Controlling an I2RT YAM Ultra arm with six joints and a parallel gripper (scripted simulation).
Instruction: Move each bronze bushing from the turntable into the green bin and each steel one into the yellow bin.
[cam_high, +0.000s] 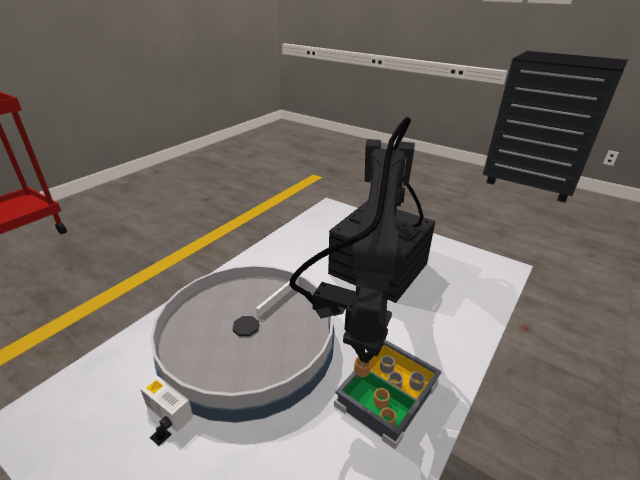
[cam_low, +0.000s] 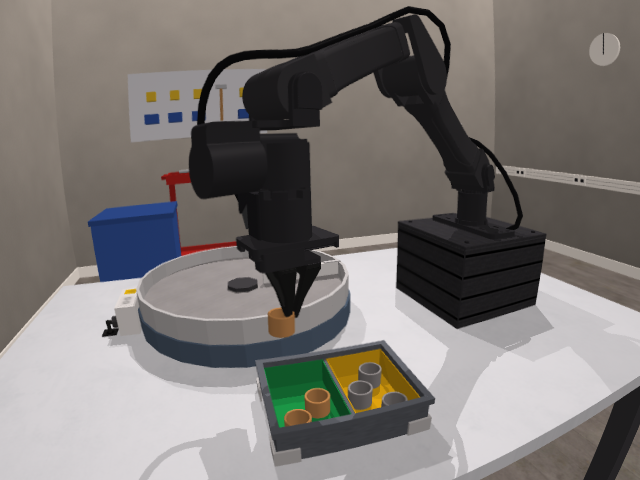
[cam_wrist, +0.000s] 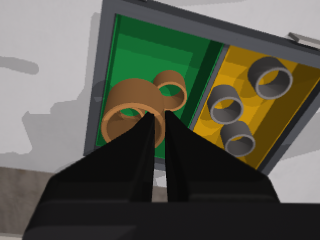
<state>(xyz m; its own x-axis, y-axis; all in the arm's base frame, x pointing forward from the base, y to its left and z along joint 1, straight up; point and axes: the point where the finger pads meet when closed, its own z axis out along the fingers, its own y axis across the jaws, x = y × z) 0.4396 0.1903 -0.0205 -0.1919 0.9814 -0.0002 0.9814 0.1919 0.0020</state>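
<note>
The green bin is 12 cm below my hand and 4 cm to the left of it. Also, from my hand: dark grey tray (11 cm below, 4 cm to the left, 4 cm behind); then turntable (31 cm to the right, 8 cm below, 2 cm ahead); then yellow bin (12 cm below, 9 cm behind, 5 cm to the left).
</note>
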